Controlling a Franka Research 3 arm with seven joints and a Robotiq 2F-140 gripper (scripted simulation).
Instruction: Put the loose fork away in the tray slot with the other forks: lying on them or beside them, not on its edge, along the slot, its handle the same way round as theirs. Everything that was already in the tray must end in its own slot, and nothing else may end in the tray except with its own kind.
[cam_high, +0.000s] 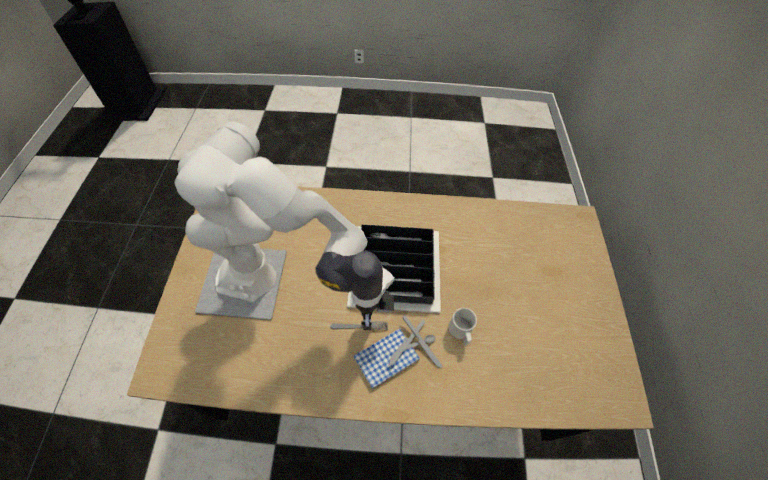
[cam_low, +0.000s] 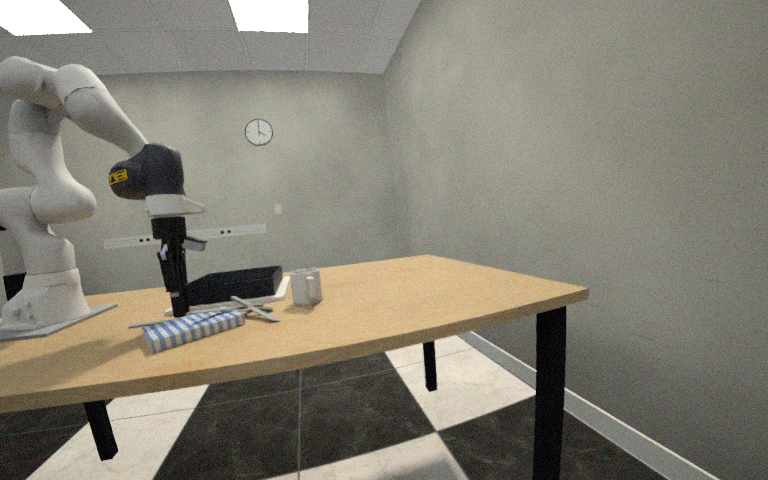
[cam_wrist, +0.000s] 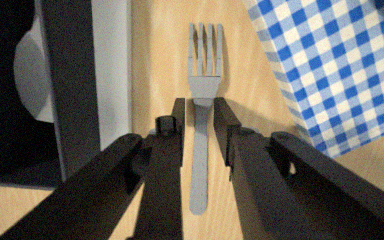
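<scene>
Right now the tray is 90 mm ahead of my hand, 230 mm to the left of it and 10 mm below it. The rest, counted from my hand: white mug 320 mm ahead, 10 mm below; spoon 70 mm ahead, 230 mm to the left, 20 mm below.
</scene>
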